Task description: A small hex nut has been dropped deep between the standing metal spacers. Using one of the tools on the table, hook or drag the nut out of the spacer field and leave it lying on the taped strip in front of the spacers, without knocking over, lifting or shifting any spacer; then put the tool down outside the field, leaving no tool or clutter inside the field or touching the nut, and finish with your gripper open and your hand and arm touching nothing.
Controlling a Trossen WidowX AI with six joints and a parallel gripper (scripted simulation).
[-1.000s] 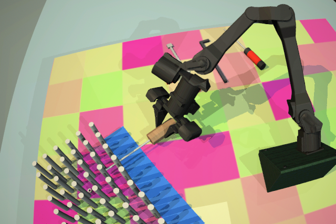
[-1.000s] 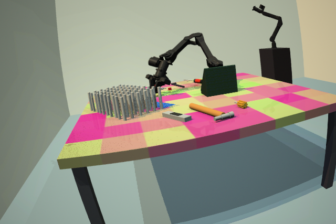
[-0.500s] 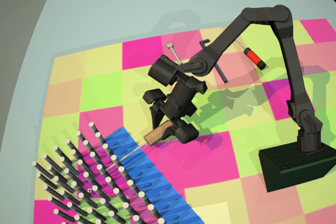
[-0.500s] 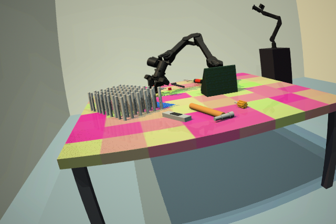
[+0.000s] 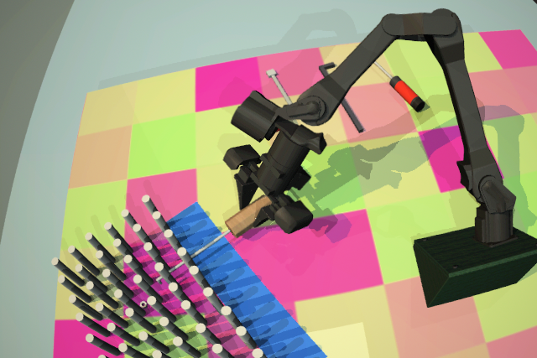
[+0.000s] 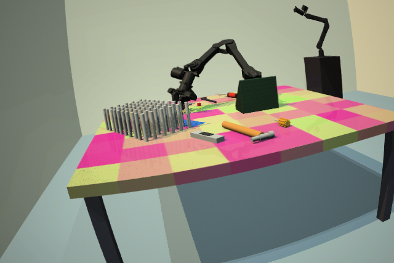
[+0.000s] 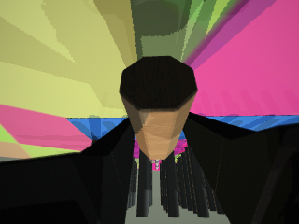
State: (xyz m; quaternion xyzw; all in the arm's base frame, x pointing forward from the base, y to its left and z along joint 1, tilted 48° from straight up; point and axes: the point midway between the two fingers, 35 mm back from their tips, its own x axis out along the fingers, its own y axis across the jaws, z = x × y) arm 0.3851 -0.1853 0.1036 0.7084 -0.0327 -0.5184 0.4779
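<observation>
Now: the blue taped strip 5 cm ahead of my gripper tip, 12 cm to the left of it and 3 cm below it. From my gripper tip the other things lie so: red block (9 cm behind, 23 cm to the right, 1 cm below); wooden-handled awl (9 cm ahead, 5 cm to the left); hex nut (23 cm ahead, 13 cm to the left, 3 cm below).
</observation>
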